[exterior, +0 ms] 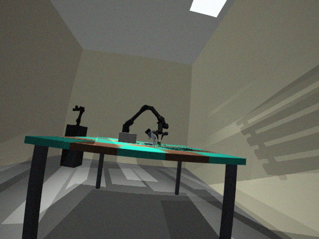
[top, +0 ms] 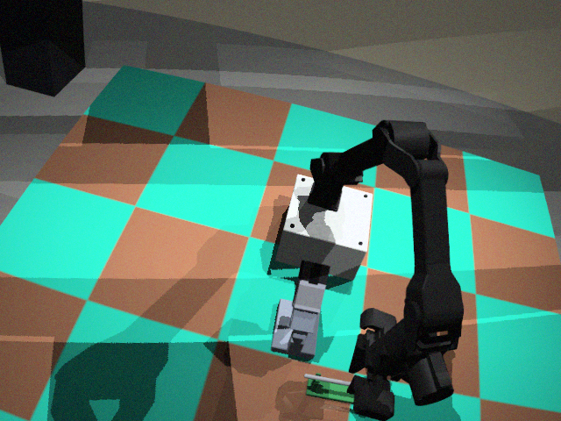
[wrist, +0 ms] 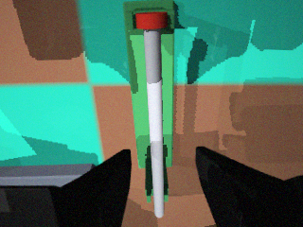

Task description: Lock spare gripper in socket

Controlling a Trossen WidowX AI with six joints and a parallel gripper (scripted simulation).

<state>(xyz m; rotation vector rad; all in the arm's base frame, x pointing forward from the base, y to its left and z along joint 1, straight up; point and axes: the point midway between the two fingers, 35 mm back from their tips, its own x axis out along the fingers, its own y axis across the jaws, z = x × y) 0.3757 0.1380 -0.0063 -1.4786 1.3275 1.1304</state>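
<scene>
The green holder is 1 cm to the left of my gripper tip and 3 cm below it. The rest, counted from my gripper tip: grey socket mount: 9 cm behind, 11 cm to the right; spare gripper: 11 cm behind, 11 cm to the right, 6 cm above.
</scene>
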